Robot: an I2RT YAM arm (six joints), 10 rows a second.
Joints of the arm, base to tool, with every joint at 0 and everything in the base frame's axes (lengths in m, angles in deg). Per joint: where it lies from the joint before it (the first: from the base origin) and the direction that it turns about. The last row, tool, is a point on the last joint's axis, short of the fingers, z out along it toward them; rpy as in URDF.
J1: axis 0 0 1 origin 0 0 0.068
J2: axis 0 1 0 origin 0.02 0.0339 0.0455
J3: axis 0 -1 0 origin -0.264 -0.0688 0
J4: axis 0 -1 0 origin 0.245 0.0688 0.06
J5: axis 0 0 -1 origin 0.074 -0.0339 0.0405
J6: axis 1 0 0 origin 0.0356 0 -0.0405
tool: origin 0 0 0 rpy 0 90 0
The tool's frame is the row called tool.
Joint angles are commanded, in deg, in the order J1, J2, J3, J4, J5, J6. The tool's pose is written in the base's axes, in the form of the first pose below.
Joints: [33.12, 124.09, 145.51, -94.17, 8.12, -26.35]
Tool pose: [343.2, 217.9, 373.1], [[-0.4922, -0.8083, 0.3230], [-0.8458, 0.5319, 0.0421], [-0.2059, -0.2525, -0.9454]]
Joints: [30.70, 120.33, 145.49, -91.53, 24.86, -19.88]
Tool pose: [344.8, 187.4, 402.4], [[-0.6326, -0.5672, 0.5274], [-0.7344, 0.6555, -0.1758], [-0.2460, -0.4985, -0.8313]]
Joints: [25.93, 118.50, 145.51, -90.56, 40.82, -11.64]
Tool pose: [353.7, 146.1, 419.9], [[-0.7747, -0.2301, 0.5890], [-0.5465, 0.7123, -0.4405], [-0.3182, -0.6631, -0.6776]]
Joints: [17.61, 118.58, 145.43, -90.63, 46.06, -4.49]
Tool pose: [371.3, 91.0, 421.0], [[-0.8597, 0.0261, 0.5101], [-0.3299, 0.7341, -0.5936], [-0.3899, -0.6786, -0.6225]]
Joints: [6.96, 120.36, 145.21, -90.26, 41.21, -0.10]
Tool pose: [392.4, 24.3, 407.1], [[-0.9029, 0.1794, 0.3906], [-0.1115, 0.7798, -0.6160], [-0.4151, -0.5998, -0.6841]]
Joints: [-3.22, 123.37, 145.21, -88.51, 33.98, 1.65]
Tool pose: [409.5, -43.0, 385.8], [[-0.9087, 0.2939, 0.2965], [0.0750, 0.8137, -0.5765], [-0.4106, -0.5016, -0.7614]]
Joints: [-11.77, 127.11, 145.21, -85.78, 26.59, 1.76]
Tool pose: [421.3, -104.1, 359.3], [[-0.8945, 0.3765, 0.2412], [0.2144, 0.8346, -0.5075], [-0.3923, -0.4022, -0.8272]]
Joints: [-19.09, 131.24, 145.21, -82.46, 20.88, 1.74]
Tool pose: [427.4, -161.3, 329.6], [[-0.8658, 0.4556, 0.2072], [0.3296, 0.8306, -0.4489], [-0.3766, -0.3203, -0.8693]]
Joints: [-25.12, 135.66, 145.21, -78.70, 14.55, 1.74]
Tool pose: [430.0, -211.5, 296.5], [[-0.8308, 0.5173, 0.2053], [0.4220, 0.8260, -0.3737], [-0.3629, -0.2239, -0.9045]]
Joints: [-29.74, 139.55, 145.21, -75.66, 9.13, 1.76]
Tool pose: [428.0, -251.0, 266.1], [[-0.7990, 0.5617, 0.2145], [0.4914, 0.8157, -0.3053], [-0.3464, -0.1385, -0.9278]]
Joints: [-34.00, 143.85, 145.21, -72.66, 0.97, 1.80]
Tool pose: [424.0, -286.7, 231.2], [[-0.7672, 0.5880, 0.2563], [0.5554, 0.8088, -0.1933], [-0.3210, -0.0060, -0.9471]]
